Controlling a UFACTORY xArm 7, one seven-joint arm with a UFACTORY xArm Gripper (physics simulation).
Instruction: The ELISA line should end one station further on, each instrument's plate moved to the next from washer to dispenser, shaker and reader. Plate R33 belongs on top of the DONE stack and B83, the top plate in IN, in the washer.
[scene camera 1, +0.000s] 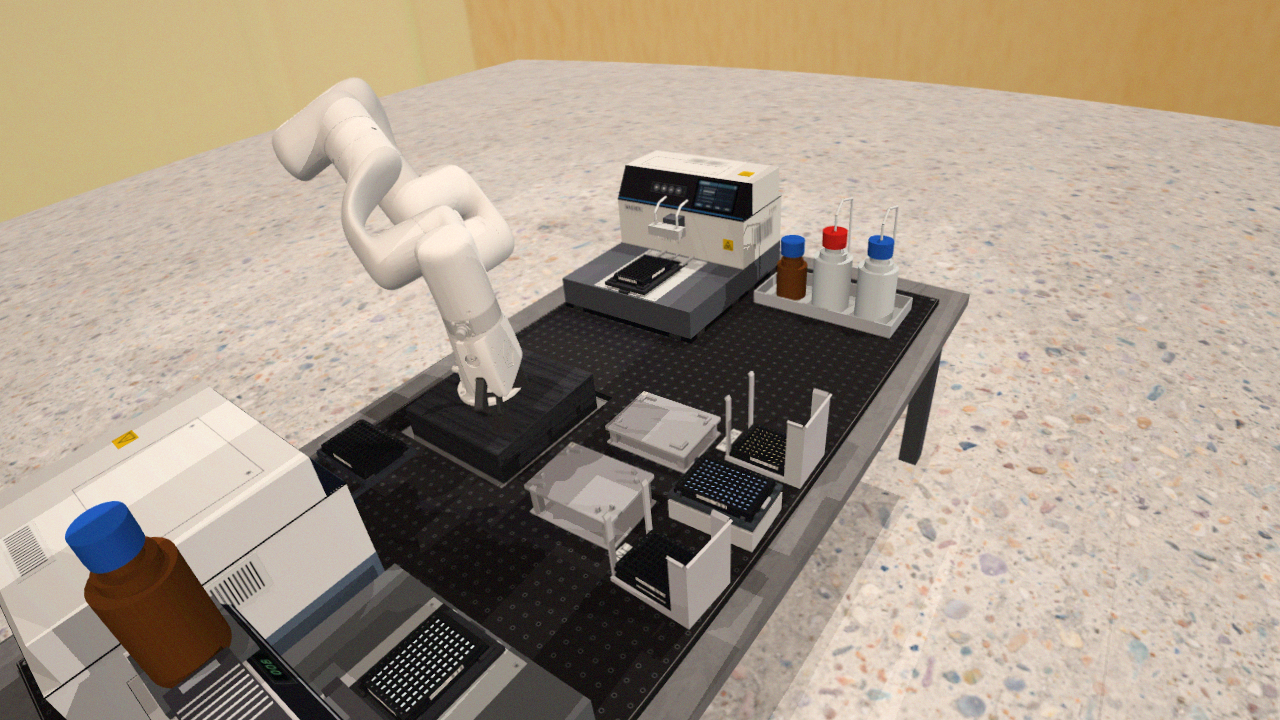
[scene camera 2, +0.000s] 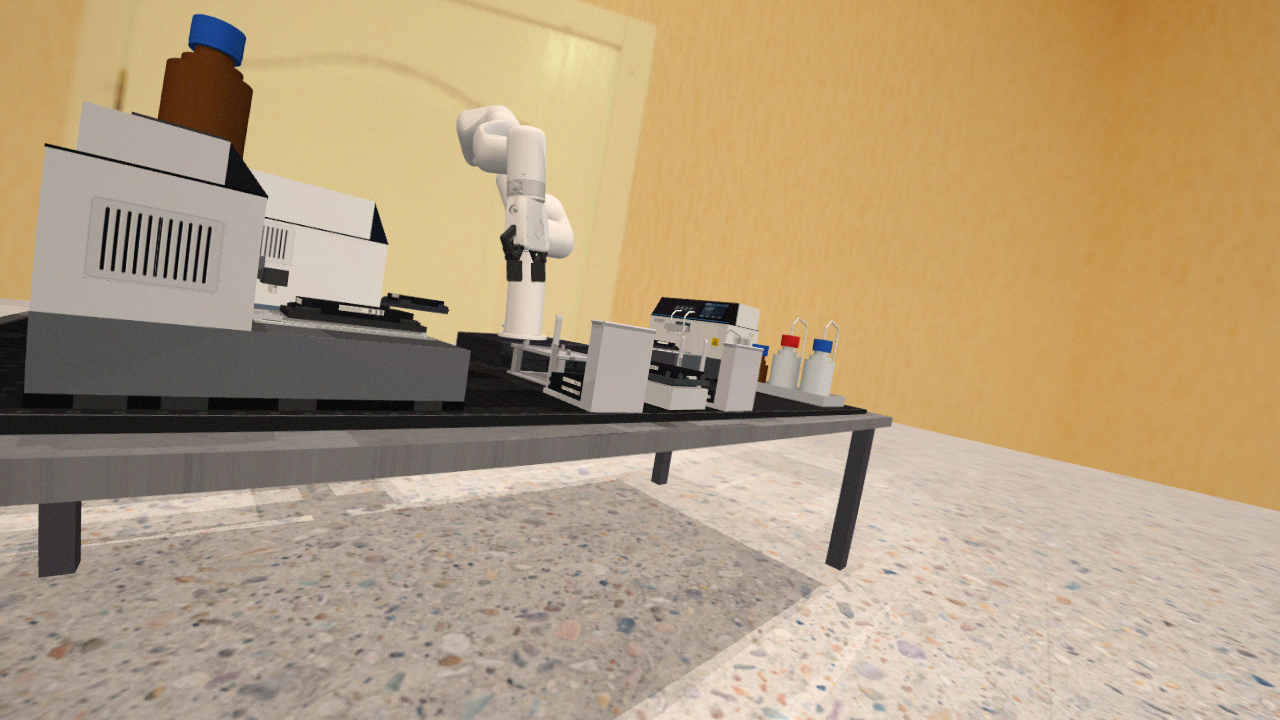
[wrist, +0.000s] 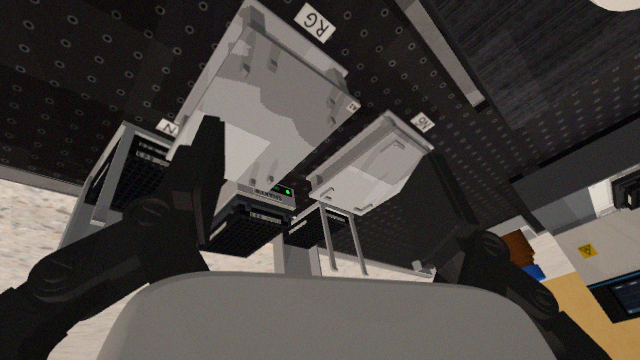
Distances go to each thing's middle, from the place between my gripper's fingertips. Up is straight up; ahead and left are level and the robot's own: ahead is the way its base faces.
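Labels:
My gripper: 120 mm above the blue-welled plate (scene camera 1: 734, 490), 120 mm to the right of it, 290 mm short of it. Red-capped bottle (scene camera 1: 832, 270): 90 mm below my hand, 820 mm to the left, 210 mm ahead.

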